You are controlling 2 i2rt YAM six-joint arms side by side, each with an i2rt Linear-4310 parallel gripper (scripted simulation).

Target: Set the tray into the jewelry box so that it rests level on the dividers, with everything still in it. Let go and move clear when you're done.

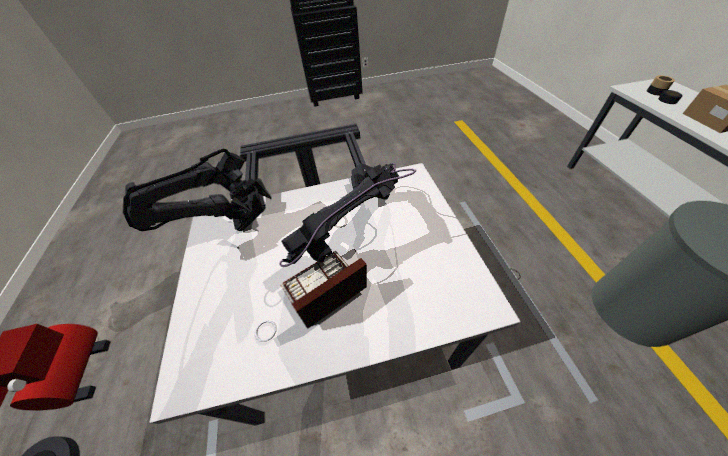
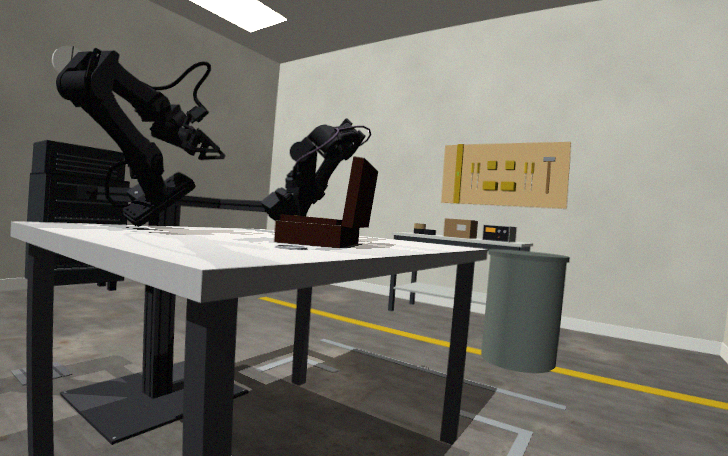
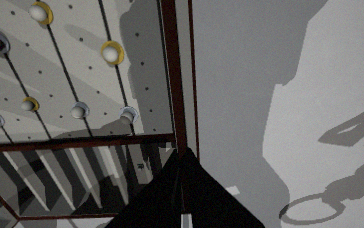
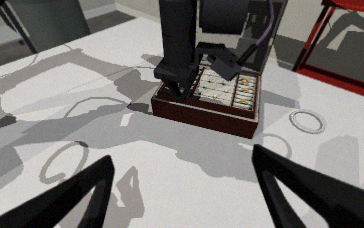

Observation:
In view: my left gripper (image 2: 302,219), my right gripper (image 2: 222,153) and a tray (image 1: 326,271).
The tray shows as well in image 3 (image 3: 58,64) and in image 4 (image 4: 227,103). My left gripper also shows in image 3 (image 3: 182,154) and in image 4 (image 4: 180,100). My right gripper also shows in image 1 (image 1: 261,205) and in image 4 (image 4: 182,156).

